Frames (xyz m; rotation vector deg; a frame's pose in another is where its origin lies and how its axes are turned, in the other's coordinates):
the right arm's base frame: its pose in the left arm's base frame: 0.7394 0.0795 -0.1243 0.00 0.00 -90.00
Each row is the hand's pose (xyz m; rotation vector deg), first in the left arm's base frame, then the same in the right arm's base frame.
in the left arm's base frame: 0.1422 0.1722 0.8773 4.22 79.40 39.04
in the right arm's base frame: -0.0927 -0.5972 1.0016 -64.10 71.30 110.71
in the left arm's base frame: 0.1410 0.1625 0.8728 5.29 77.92 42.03
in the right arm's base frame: -0.0830 -0.5984 0.9971 -62.45 71.55 114.16
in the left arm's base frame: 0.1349 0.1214 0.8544 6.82 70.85 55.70
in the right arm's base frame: -0.0419 -0.6045 0.9787 -57.25 69.45 130.09
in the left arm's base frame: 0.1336 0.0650 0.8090 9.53 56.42 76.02
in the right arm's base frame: 0.0145 -0.6058 0.9333 -44.61 62.74 155.06
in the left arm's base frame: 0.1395 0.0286 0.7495 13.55 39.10 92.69
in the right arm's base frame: 0.0509 -0.5999 0.8738 24.01 -49.48 -165.04
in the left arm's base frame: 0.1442 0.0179 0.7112 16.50 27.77 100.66
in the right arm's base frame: 0.0616 -0.5952 0.8355 10.12 -39.75 -162.29
